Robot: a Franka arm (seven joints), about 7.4 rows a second.
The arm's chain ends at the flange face. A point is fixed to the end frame.
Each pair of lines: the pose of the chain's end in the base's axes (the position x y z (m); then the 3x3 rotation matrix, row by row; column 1 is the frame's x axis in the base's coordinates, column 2 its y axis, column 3 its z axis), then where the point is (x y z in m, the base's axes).
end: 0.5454 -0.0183 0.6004; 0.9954 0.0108 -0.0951; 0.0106 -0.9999 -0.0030; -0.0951 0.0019 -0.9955
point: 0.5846 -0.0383 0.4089
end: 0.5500 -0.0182 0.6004; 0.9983 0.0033 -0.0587; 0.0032 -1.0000 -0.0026; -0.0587 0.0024 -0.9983
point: 0.5960 -0.0385 0.4104
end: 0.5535 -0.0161 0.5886; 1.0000 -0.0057 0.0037; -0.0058 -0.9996 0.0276; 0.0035 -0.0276 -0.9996
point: 0.6111 -0.0313 0.4013
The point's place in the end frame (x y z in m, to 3 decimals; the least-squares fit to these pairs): 0.057 0.020 0.187
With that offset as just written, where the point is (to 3 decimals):
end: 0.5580 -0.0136 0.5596; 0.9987 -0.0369 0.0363; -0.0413 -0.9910 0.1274; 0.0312 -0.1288 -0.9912
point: 0.621 -0.012 0.373
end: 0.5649 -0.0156 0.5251; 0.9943 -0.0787 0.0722; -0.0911 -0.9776 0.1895; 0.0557 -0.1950 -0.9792
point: 0.634 -0.005 0.341
